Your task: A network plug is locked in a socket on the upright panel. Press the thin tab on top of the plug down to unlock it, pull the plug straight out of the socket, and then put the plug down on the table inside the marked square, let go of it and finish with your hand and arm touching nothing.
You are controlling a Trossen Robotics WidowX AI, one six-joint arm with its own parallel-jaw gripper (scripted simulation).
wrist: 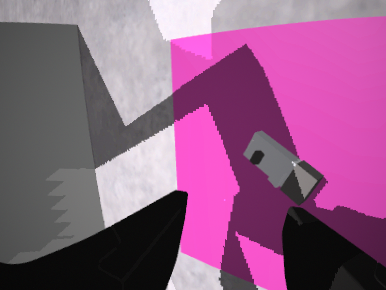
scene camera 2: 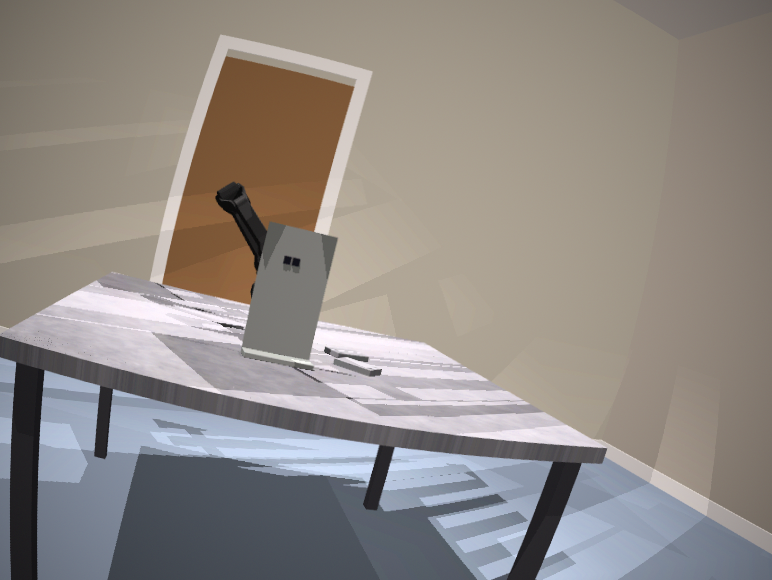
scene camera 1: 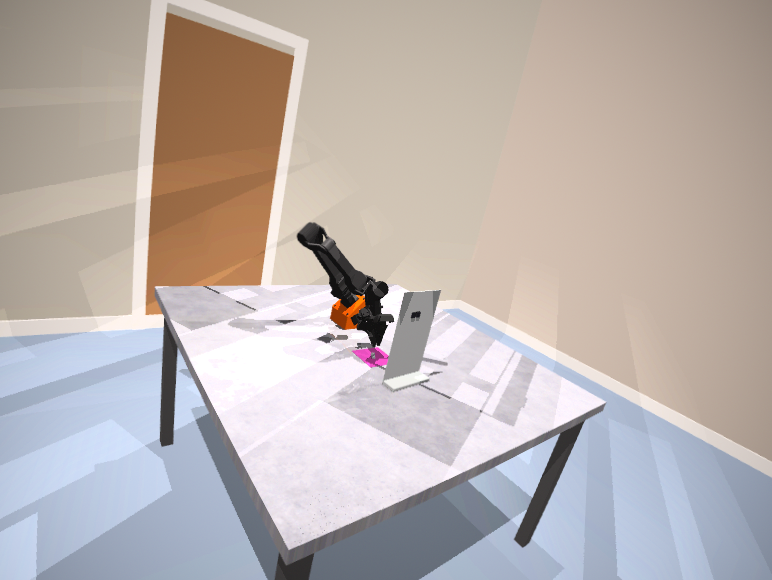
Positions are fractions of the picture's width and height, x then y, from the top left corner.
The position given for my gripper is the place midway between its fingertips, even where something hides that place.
In view: my gripper (scene camera 1: 0.49, 0.60), a grey network plug (wrist: 0.77, 0.62) and a grey panel (scene camera 2: 0.38, 0.46).
My gripper is seen too in the wrist view (wrist: 0.61, 0.73). The grey panel is seen too in scene camera 1 (scene camera 1: 0.54, 0.54). Scene camera 2 misses the grey network plug, which is hidden by the grey panel.
